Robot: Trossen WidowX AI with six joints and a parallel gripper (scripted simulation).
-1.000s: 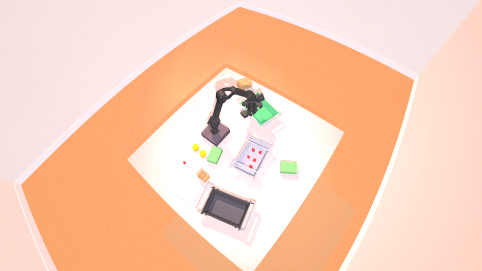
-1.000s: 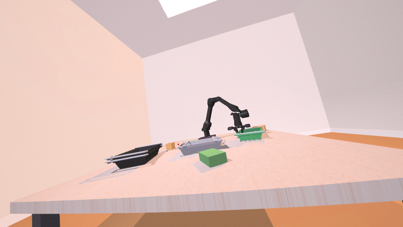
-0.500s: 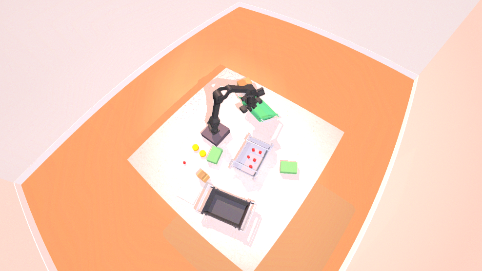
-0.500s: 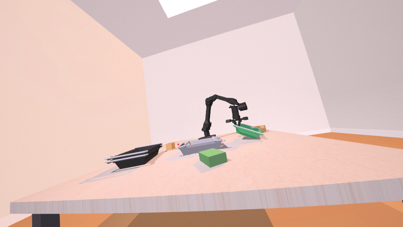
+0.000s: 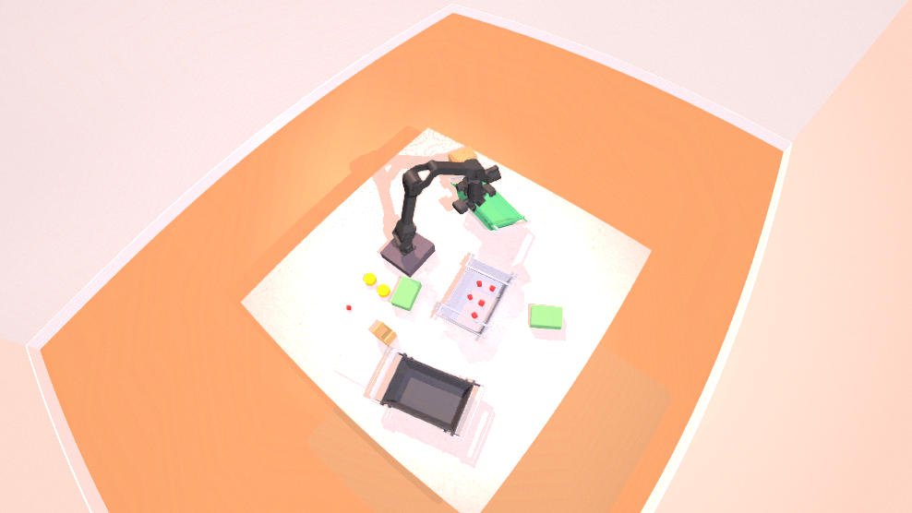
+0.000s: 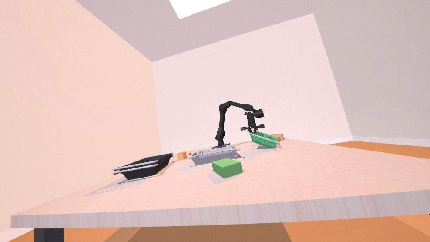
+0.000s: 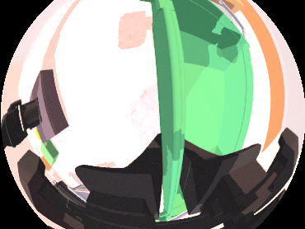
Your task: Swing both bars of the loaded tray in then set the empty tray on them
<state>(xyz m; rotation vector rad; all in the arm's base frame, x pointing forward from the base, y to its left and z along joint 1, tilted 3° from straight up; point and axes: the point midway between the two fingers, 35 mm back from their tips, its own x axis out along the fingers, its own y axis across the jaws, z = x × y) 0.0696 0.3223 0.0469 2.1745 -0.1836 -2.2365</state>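
My gripper tip is now 80 mm to the right of the green tray, 10 mm short of it and 10 mm above it. From my gripper tip the other things lie so: red block: 660 mm to the right, 70 mm below, 20 mm behind.
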